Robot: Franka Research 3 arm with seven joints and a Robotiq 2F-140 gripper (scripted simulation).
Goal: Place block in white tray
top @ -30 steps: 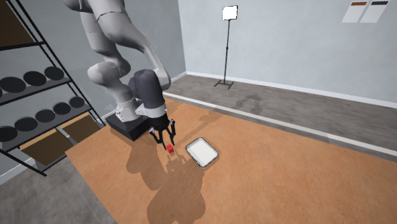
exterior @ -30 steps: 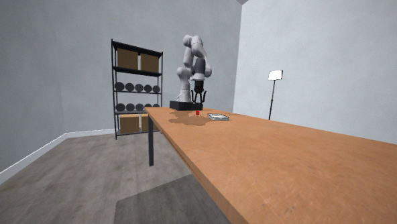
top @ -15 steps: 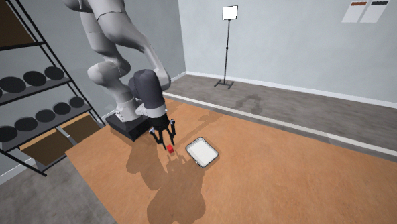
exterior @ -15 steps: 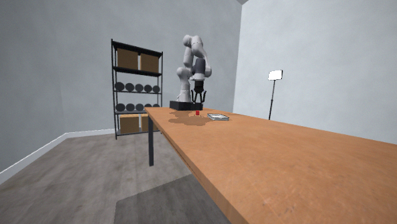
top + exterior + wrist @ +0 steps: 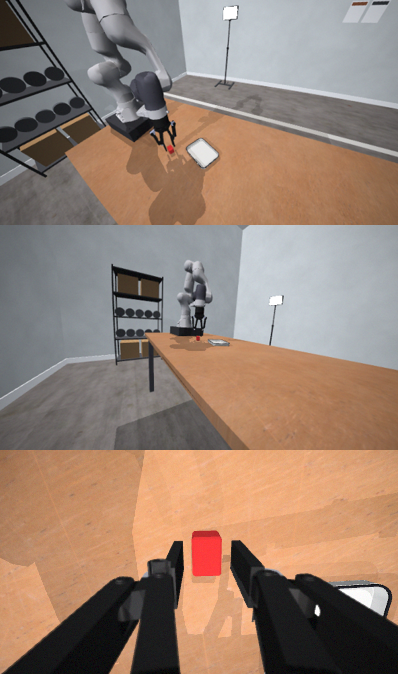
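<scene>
The red block is 50 mm below my hand. Also, from my hand: white tray (170 mm ahead, 70 mm to the left, 50 mm below).
</scene>
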